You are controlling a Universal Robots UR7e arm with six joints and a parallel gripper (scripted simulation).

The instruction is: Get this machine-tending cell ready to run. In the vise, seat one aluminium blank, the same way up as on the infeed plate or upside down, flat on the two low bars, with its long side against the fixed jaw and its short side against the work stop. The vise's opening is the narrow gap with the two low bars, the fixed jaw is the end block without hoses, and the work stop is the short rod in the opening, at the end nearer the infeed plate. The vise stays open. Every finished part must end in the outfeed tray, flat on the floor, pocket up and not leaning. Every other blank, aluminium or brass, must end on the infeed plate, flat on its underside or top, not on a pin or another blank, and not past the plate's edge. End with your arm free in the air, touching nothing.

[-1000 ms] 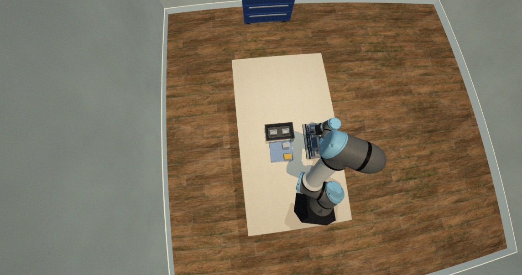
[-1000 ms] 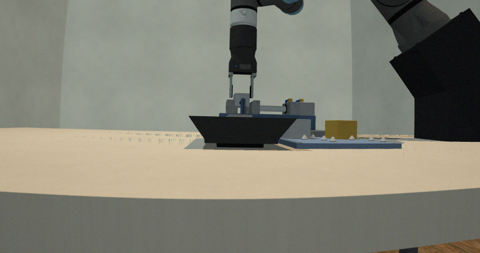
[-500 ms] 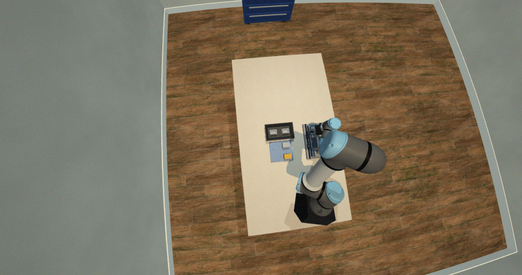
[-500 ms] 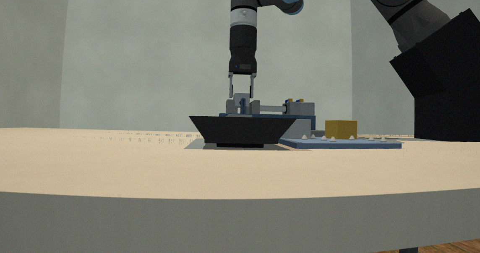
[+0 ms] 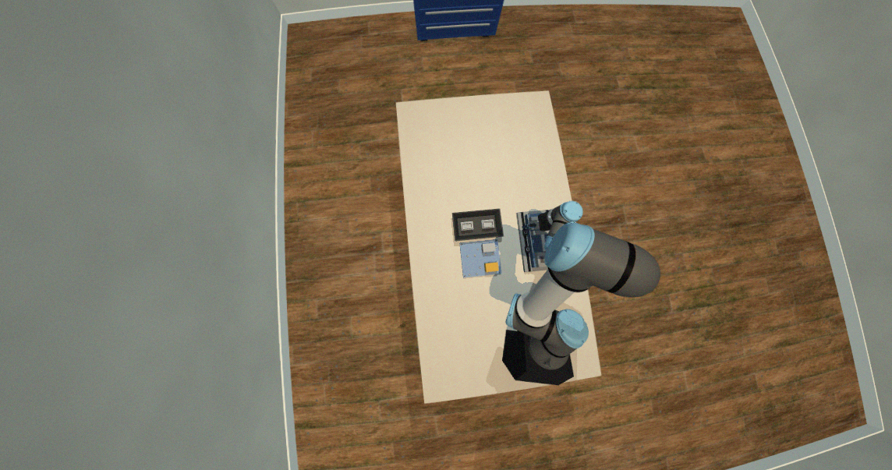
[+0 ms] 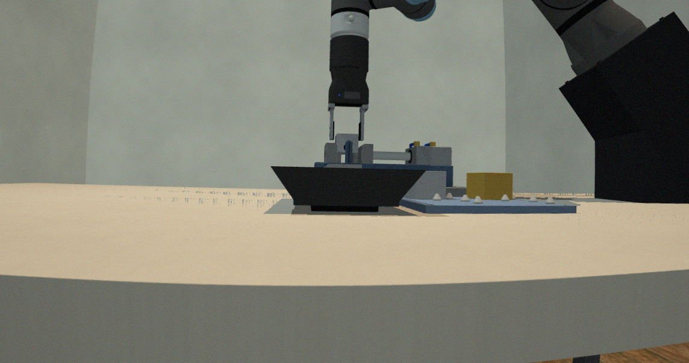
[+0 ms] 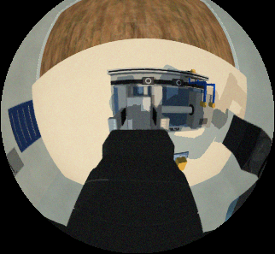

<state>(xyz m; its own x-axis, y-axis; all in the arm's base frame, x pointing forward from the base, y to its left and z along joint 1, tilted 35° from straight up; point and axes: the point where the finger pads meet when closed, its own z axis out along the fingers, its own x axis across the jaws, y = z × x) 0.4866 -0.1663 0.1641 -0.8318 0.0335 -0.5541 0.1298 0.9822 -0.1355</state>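
The vise is 70 mm behind my hand, 10 mm to the left of it and 80 mm below it. The rest, counted from my hand: hose end block 160 mm behind, 30 mm to the left, 50 mm below; then brass blank 140 mm behind, 280 mm to the left, 100 mm below.
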